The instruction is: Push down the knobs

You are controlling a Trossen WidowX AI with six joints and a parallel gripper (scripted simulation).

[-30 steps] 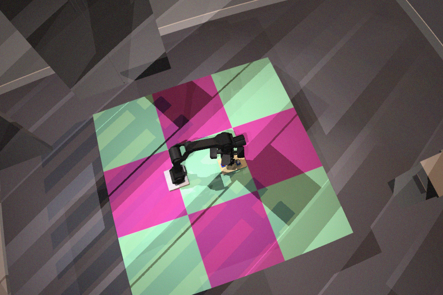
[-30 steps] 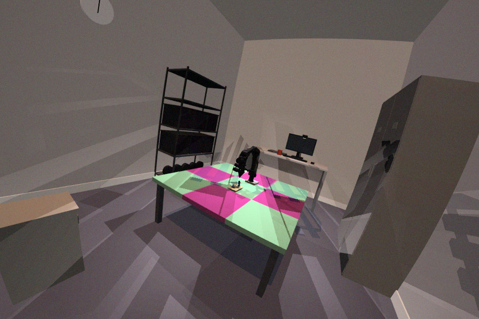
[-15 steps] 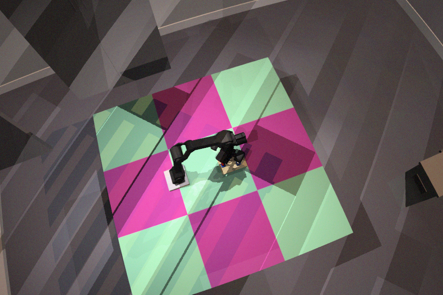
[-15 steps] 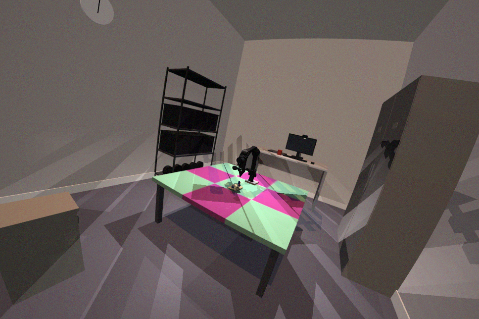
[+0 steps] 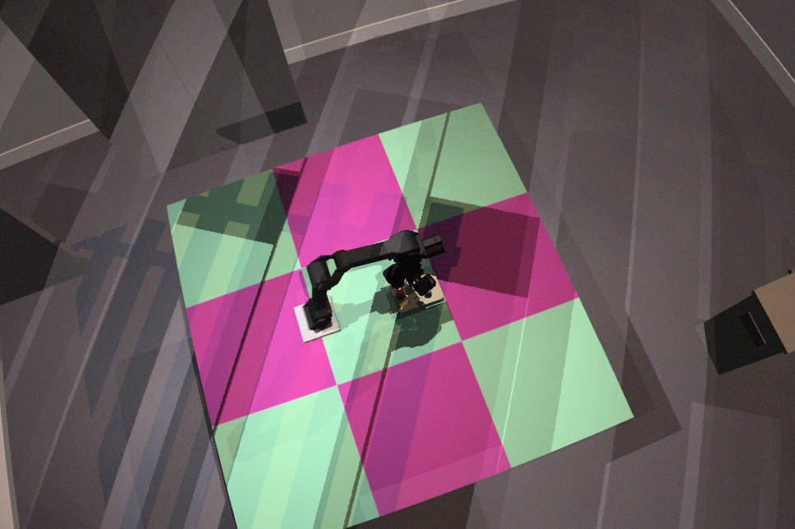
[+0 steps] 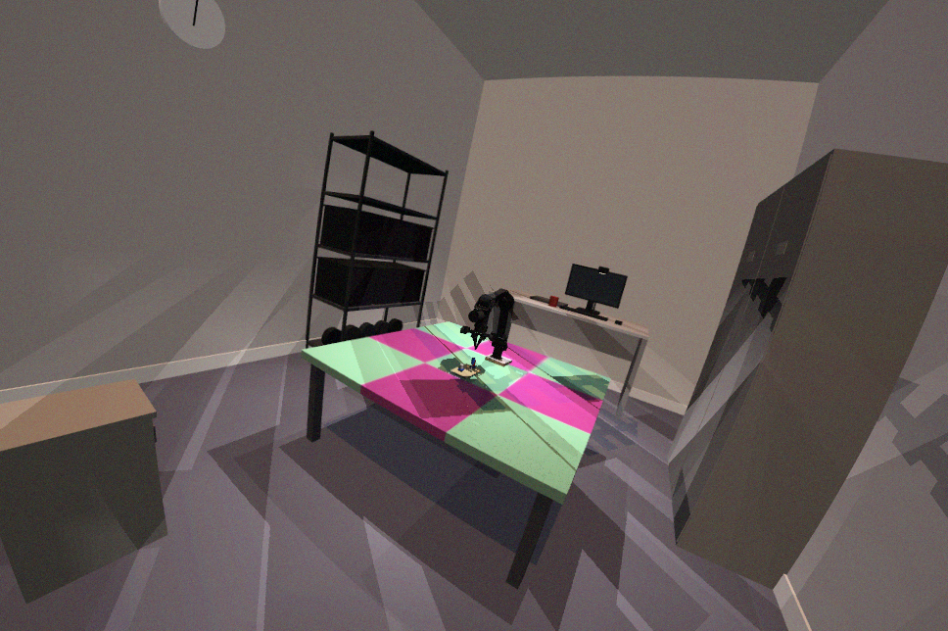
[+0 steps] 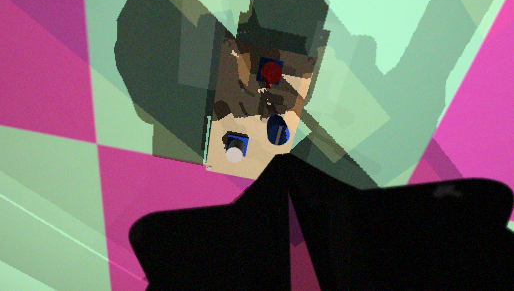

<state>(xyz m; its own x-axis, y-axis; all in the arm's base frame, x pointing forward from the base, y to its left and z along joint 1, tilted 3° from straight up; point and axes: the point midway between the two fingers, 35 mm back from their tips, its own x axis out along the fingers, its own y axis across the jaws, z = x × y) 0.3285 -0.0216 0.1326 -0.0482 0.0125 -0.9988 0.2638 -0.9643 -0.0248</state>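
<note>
Right now the dark blue knob is 6 cm below my gripper tip. Also, from my gripper tip: red knob (9 cm below, 4 cm behind, 1 cm to the right).
</note>
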